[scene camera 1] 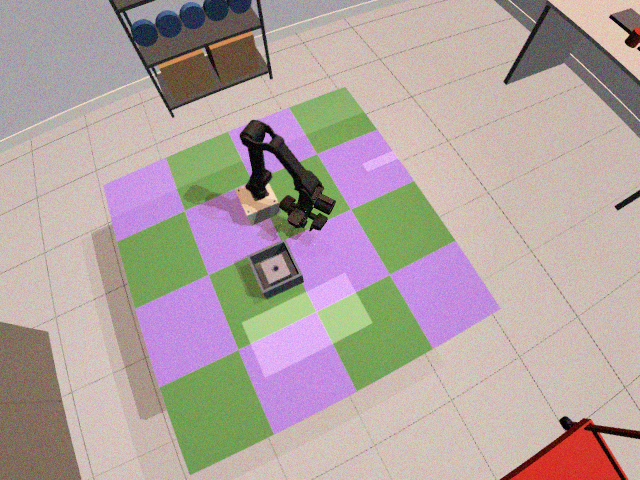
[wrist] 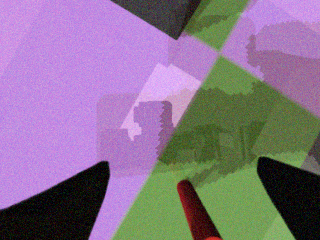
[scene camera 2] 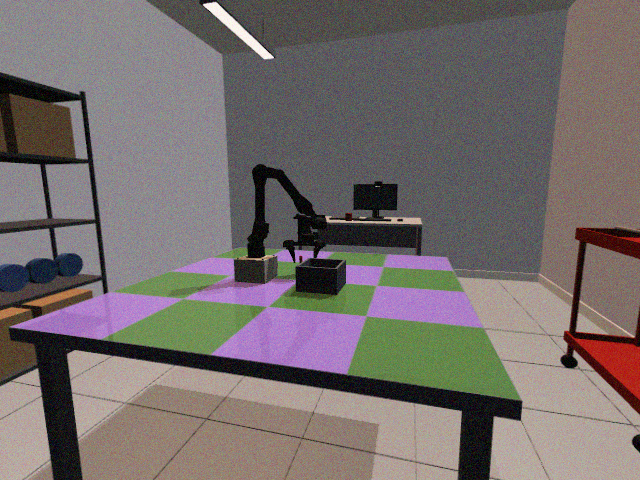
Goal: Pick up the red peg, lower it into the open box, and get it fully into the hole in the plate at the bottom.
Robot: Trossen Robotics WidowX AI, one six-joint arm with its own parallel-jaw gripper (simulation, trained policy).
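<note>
Through scene camera 1 I see my gripper [scene camera 1: 300,224] together with a dark box [scene camera 1: 281,247]. Scene camera 2 gives me the box again [scene camera 2: 314,275]. In the wrist view, I see my gripper [wrist: 183,166].
</note>
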